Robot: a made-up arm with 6 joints. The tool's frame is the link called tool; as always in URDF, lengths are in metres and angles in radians. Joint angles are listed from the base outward.
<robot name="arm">
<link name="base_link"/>
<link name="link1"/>
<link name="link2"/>
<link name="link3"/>
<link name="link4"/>
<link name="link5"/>
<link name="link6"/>
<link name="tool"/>
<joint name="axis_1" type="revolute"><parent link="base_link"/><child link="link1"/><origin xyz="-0.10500 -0.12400 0.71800" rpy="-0.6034 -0.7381 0.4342"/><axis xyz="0 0 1"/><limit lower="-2.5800" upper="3.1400"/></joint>
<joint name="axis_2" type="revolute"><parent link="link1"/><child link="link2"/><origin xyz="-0.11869 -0.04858 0.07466" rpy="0.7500 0.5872 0.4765"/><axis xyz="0 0 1"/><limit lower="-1.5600" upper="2.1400"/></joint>
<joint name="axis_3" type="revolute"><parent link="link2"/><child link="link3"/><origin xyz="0.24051 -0.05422 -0.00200" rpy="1.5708 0.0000 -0.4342"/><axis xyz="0 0 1"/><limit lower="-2.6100" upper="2.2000"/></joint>
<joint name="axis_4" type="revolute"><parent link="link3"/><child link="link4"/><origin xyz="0.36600 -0.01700 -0.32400" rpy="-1.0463 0.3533 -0.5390"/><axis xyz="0 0 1"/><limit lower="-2.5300" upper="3.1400"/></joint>
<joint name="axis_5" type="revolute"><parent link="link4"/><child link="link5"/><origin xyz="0.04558 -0.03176 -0.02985" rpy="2.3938 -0.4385 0.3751"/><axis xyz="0 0 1"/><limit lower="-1.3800" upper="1.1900"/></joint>
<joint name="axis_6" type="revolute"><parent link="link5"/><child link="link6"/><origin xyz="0.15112 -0.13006 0.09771" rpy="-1.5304 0.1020 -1.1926"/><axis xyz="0 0 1"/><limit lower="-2.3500" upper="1.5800"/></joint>
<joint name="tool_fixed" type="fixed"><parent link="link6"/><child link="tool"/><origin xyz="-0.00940 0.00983 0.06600" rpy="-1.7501 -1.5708 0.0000"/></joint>
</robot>
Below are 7 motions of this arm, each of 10 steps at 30 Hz.
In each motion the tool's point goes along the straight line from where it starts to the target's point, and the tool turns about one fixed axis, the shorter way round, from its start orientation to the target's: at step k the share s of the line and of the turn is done. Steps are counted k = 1, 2, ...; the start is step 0. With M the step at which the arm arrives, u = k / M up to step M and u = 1 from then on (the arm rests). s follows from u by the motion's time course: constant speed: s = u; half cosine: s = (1 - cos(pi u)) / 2; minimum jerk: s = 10 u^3 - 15 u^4 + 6 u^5.
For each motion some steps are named. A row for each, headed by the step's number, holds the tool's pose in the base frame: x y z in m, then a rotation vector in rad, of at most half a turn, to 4 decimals.
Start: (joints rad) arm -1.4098 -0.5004 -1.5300 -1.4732 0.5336 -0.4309
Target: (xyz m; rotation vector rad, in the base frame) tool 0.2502 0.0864 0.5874 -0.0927 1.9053 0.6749
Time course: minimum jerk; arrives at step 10
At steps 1, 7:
1: 0.1747 0.1219 0.5405 -0.2929 2.0110 0.4191
7: 0.2378 0.0922 0.5797 -0.1256 1.9247 0.6338

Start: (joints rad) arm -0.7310 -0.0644 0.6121 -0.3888 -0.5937 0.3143
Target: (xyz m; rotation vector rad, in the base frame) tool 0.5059 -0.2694 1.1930 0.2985 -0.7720 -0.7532
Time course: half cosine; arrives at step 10
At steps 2, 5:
2: 0.5836 -0.1211 1.0732 0.4189 -0.6280 -0.3277
5: 0.5489 -0.1874 1.1268 0.3674 -0.6946 -0.5178

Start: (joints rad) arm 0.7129 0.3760 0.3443 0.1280 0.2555 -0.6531
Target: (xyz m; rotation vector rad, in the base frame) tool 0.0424 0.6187 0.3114 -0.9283 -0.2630 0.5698
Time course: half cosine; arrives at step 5
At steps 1, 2, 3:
1: -0.0376 0.6400 0.3138 -0.8717 -0.2652 0.6664
2: -0.0155 0.6341 0.3132 -0.8875 -0.2646 0.6398
3: 0.0118 0.6268 0.3123 -0.9069 -0.2639 0.6068

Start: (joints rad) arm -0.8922 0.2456 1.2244 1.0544 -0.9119 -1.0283
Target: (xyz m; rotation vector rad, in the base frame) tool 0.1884 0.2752 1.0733 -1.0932 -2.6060 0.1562
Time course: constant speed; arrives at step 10
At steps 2, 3, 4, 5, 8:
2: 0.1288 0.1854 1.2046 -1.3047 -2.5439 -0.3051
3: 0.1362 0.1966 1.1882 -1.2799 -2.5559 -0.2470
4: 0.1437 0.2079 1.1718 -1.2546 -2.5667 -0.1890
5: 0.1511 0.2191 1.1554 -1.2289 -2.5762 -0.1311
8: 0.1735 0.2528 1.1061 -1.1488 -2.5977 0.0418

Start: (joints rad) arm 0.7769 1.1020 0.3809 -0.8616 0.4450 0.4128
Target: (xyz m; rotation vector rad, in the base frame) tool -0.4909 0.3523 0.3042 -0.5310 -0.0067 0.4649
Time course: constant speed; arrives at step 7
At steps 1, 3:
1: -0.4819 0.4132 0.3179 -0.4260 0.0587 0.5385
3: -0.4849 0.3929 0.3133 -0.4612 0.0369 0.5142

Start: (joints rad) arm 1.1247 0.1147 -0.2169 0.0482 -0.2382 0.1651
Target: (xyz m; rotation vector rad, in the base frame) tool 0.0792 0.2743 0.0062 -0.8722 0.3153 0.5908
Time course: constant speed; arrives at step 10
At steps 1, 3, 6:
1: -0.1219 0.1872 -0.0434 -0.6853 0.6823 0.8628
3: -0.0772 0.2066 -0.0324 -0.7301 0.6011 0.8039
6: -0.0102 0.2356 -0.0158 -0.7938 0.4789 0.7138

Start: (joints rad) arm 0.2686 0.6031 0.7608 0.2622 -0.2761 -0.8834
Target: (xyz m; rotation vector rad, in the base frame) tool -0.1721 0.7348 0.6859 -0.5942 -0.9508 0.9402
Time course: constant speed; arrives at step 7
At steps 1, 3, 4, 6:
1: -0.1948 0.7288 0.7758 -0.5460 -1.1773 0.8458
3: -0.1872 0.7308 0.7458 -0.5628 -1.1024 0.8784
4: -0.1834 0.7318 0.7309 -0.5709 -1.0647 0.8943
6: -0.1759 0.7338 0.7009 -0.5866 -0.9889 0.9252

